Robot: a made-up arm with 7 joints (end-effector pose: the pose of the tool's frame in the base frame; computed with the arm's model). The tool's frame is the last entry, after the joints. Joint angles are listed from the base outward.
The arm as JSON. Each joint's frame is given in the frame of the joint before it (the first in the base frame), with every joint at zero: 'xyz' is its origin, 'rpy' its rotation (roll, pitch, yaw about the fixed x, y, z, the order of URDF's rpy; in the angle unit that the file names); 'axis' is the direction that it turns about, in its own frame. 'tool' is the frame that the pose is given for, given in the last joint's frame.
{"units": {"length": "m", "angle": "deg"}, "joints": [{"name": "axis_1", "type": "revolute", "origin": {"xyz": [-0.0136, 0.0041, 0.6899], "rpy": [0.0, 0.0, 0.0]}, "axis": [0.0, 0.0, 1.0]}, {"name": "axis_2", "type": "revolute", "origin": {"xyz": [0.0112, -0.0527, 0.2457], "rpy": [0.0, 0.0, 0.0]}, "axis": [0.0, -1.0, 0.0]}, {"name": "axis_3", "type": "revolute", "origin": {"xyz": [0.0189, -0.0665, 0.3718], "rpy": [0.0, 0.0, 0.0]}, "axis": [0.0, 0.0, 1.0]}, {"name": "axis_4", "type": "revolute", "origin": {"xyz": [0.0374, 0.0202, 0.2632], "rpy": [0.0, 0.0, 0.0]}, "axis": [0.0, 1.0, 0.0]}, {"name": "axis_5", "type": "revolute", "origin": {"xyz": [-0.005, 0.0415, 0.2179], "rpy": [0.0, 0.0, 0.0]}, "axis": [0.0, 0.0, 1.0]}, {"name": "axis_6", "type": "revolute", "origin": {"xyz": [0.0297, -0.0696, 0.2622], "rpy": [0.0, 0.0, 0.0]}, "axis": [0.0, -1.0, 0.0]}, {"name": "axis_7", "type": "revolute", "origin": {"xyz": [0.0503, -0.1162, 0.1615], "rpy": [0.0, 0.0, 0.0]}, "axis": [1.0, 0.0, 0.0]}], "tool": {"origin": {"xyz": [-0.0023, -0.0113, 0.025], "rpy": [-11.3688, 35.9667, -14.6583]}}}
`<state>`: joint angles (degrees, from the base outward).
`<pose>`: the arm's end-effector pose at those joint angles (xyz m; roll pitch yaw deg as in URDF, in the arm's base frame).
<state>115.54 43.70 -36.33 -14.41 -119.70 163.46 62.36</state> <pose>0.0988 -0.6450 1.5945 48.99 -82.42 -52.86</pose>
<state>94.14 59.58 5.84 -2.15 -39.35 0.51 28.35</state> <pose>0.3385 -1.0904 1.5623 48.83 -19.79 72.25</pose>
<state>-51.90 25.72 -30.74 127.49 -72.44 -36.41 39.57</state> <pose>-0.3096 -0.5388 1.4890 -94.51 4.86 111.00</pose>
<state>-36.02 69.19 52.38 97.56 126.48 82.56 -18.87</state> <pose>0.0447 0.3958 1.3471 34.34 7.53 53.53</pose>
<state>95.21 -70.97 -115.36 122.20 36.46 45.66 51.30</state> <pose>0.5118 0.1751 1.3319 24.00 68.86 -44.72</pose>
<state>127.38 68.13 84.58 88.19 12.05 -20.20 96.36</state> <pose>-0.1934 -0.6024 1.3010 -33.50 67.18 73.92</pose>
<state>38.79 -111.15 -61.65 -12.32 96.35 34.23 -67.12</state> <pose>1.0168 0.6427 0.3797 -78.46 79.90 25.09</pose>
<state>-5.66 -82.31 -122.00 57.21 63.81 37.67 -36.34</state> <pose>0.7476 -0.7253 1.4339 -84.04 11.18 -131.00</pose>
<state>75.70 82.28 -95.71 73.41 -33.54 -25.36 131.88</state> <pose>0.4570 -0.9576 0.8313 -130.40 6.81 65.74</pose>
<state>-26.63 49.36 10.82 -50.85 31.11 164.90 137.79</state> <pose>-0.8405 0.0966 1.3994 111.16 74.37 -41.57</pose>
